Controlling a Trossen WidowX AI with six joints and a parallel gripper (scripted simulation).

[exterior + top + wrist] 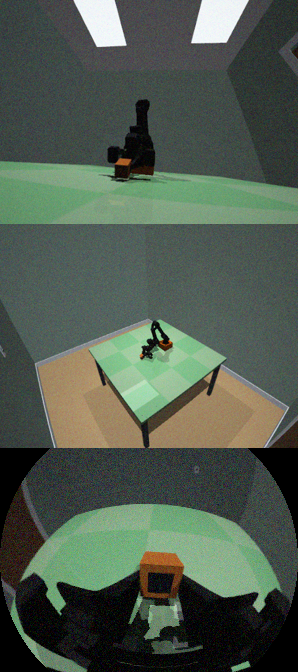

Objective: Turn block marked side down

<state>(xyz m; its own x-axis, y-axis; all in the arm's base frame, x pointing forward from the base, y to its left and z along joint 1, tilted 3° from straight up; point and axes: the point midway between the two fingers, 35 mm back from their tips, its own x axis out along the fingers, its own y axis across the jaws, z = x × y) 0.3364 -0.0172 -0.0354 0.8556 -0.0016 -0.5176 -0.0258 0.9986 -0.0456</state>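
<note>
My gripper tip is now 1 cm past the block.
</note>
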